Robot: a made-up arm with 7 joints.
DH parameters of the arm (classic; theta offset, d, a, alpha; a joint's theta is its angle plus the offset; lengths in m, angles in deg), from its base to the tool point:
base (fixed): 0 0 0 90
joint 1: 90 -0.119 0 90
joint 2: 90 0 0 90
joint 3: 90 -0.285 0 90
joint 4: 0 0 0 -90
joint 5: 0 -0.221 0 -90
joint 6: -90 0 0 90
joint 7: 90 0 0 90
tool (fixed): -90 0 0 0
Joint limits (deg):
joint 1: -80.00..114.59
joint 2: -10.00..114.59
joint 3: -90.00..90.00
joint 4: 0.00..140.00
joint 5: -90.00..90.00
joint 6: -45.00..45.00
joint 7: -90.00..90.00
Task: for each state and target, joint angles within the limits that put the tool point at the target. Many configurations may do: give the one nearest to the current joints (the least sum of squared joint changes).
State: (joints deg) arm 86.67 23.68 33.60 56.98 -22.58 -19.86 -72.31
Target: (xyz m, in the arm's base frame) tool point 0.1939 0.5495 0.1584
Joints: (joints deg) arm 114.28 55.69 33.53 20.55 -22.58 -19.86 -72.31
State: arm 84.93 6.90 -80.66 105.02 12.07 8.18 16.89
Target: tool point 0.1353 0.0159 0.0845
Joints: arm 99.22 13.01 -65.19 138.26 12.07 8.18 16.89
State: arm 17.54 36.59 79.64 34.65 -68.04 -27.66 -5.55
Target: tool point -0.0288 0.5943 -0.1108
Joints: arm -14.57 63.34 90.00 30.13 -68.04 -27.66 -5.55
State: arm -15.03 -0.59 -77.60 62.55 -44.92 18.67 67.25
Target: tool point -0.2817 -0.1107 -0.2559
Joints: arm -47.75 -6.30 -90.00 57.58 -44.92 18.67 67.25
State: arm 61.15 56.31 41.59 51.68 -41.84 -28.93 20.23
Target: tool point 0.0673 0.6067 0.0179
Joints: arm 55.49 74.86 57.70 26.60 -41.84 -28.93 20.23
